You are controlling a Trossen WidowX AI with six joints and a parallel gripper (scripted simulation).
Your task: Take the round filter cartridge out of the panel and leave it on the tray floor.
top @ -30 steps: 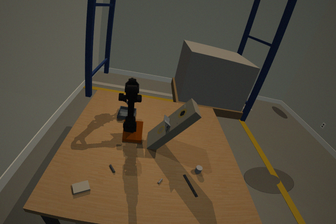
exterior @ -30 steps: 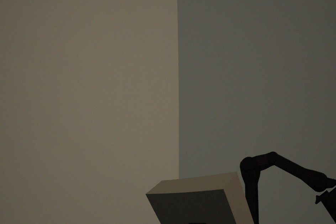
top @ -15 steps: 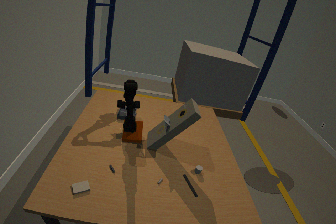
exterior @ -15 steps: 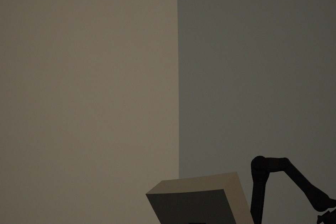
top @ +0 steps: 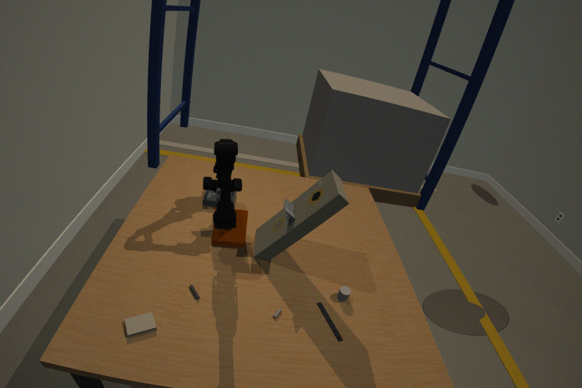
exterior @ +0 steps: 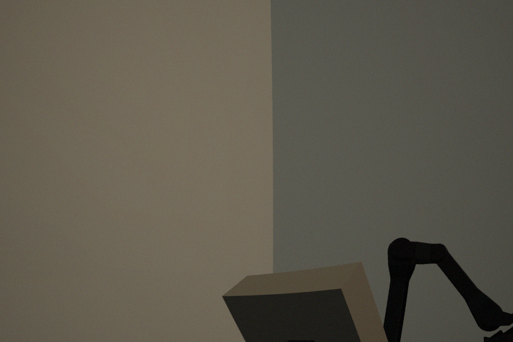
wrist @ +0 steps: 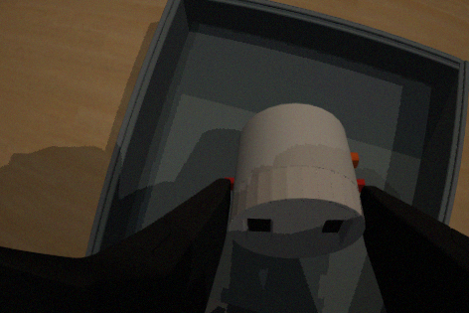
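My gripper tip is 1 cm to the left of the grey filter cartridge and 1 cm above it. Round my gripper tip: short dark bar (4 cm behind, 59 cm to the right, 4 cm below); tiny light piece (26 cm ahead, 65 cm to the right, 4 cm below); grey tray (1 cm to the left, 4 cm below).
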